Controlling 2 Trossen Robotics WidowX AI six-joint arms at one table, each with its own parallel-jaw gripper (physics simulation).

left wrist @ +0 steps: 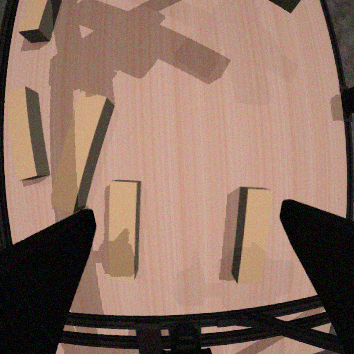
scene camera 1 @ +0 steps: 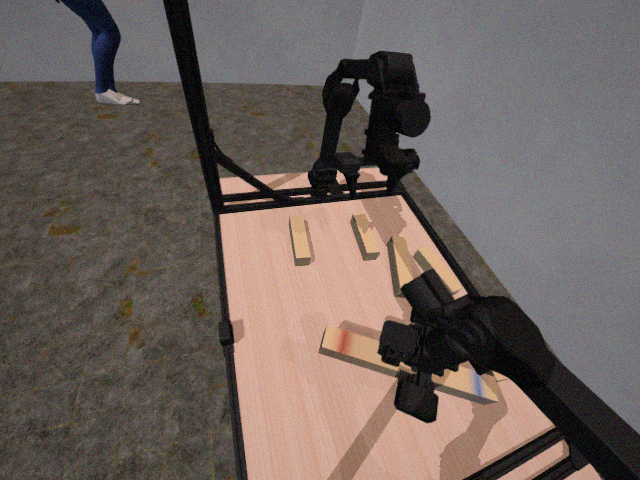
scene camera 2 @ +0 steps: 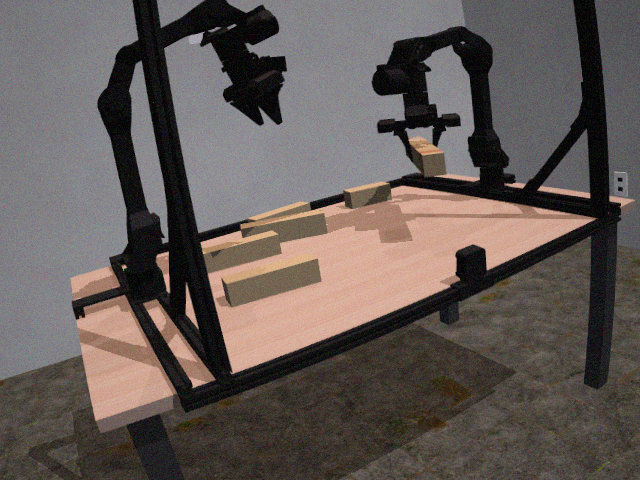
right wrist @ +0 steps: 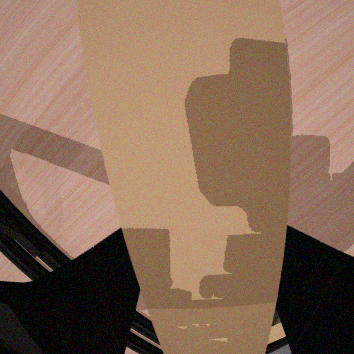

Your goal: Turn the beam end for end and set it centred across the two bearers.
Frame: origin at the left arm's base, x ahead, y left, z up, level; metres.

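Seen in the pictures: left gripper, fingertip midpoint: (left wrist: pixel 188 214) (scene camera 1: pixel 370 197) (scene camera 2: pixel 270 124); right gripper, fingertip midpoint: (scene camera 1: pixel 402 366) (right wrist: pixel 201 222); left arm's base at its link origin: (left wrist: pixel 184 334) (scene camera 1: pixel 317 193) (scene camera 2: pixel 148 295); right arm's base at its link origin: (scene camera 2: pixel 493 188).
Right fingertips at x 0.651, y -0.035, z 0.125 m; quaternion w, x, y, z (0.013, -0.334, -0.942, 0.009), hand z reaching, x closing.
Offsets run from my right fingertips to a thing's top centre. "spot": to the spot under its first point. Level surfaces: height alone.
The long wooden beam @[dy +0.000, dx +0.000, dz +0.038 m] (scene camera 1: pixel 361 351) (scene camera 2: pixel 431 157) (right wrist: pixel 150 100) has a red band near one end and a blue band near the other; in scene camera 1 red is at picture left, blue at right. My right gripper (scene camera 1: pixel 408 367) (scene camera 2: pixel 422 147) (right wrist: pixel 201 222) is shut on it near its middle and holds it above the table. Two roughly parallel wooden blocks, seemingly the bearers, lie apart: one @[dy -0.092, dx -0.443, dz -0.100 m] (scene camera 1: pixel 299 240) (scene camera 2: pixel 273 279) (left wrist: pixel 254 235) and the other @[dy +0.130, dx -0.419, dz -0.100 m] (scene camera 1: pixel 364 236) (scene camera 2: pixel 248 250) (left wrist: pixel 124 215). My left gripper (scene camera 1: pixel 339 193) (scene camera 2: pixel 271 122) (left wrist: pixel 188 214) is open and empty, high above the table near them.
Two more blocks lie beside the bearers, one slanted @[dy +0.198, dx -0.282, dz -0.094 m] (scene camera 1: pixel 400 258) (scene camera 2: pixel 289 229) (left wrist: pixel 87 135) and one near the table's edge @[spot: dy +0.305, dx -0.224, dz -0.100 m] (scene camera 1: pixel 439 271) (left wrist: pixel 22 130). Another block @[dy +0.303, dx +0.031, dz -0.097 m] (scene camera 2: pixel 367 195) (left wrist: pixel 36 17) lies farther along that edge. Black rails and posts frame the table @[dz -0.144 m] (scene camera 1: pixel 273 361) (scene camera 2: pixel 361 304).
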